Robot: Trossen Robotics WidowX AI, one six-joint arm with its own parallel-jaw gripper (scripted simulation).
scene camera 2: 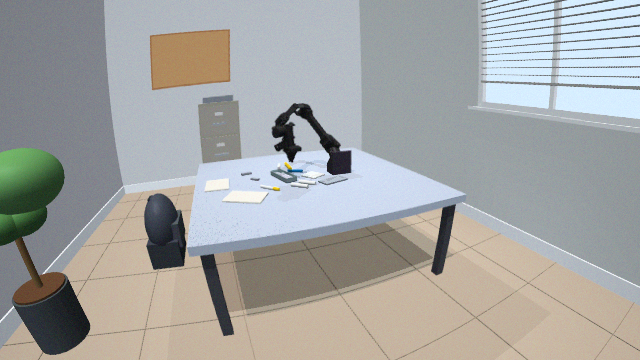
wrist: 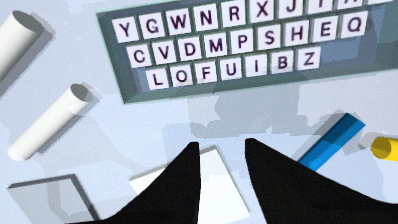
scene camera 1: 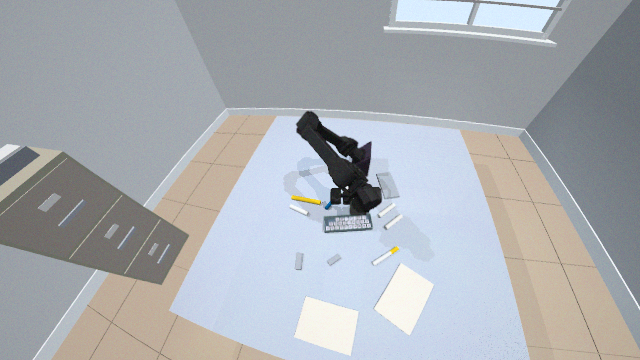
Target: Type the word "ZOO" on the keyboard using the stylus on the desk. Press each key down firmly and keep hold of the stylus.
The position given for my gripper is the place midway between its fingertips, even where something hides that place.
In view: my gripper (wrist: 221, 148) and a blue stylus (wrist: 347, 126).
